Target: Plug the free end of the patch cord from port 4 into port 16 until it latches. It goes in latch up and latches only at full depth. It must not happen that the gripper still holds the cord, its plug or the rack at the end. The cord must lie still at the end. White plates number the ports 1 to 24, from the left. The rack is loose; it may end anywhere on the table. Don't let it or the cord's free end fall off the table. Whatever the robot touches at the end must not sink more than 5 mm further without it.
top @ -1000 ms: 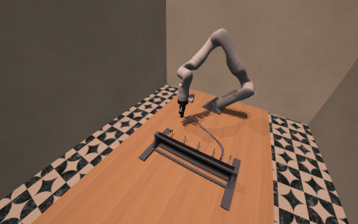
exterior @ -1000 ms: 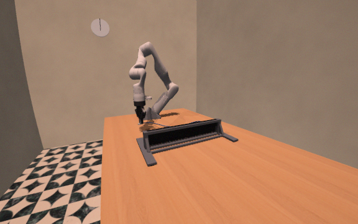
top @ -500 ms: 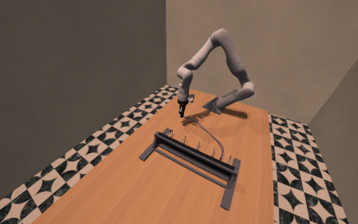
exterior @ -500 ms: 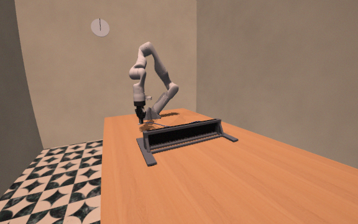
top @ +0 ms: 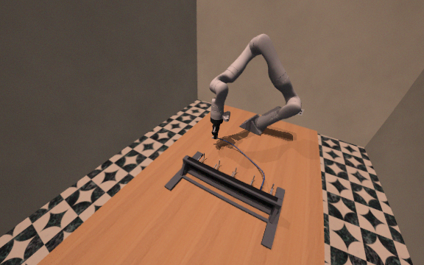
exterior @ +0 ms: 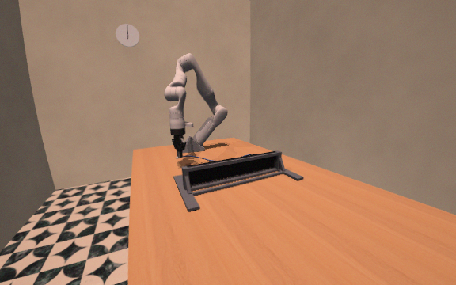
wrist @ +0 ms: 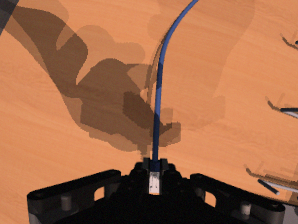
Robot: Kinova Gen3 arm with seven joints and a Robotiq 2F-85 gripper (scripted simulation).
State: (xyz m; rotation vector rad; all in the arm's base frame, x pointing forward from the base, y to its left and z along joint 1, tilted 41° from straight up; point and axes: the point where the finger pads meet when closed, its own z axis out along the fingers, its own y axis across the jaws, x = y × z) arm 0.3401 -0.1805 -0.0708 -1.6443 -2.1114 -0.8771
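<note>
My hand is 1 cm to the left of the patch cord plug and 1 cm above it.
</note>
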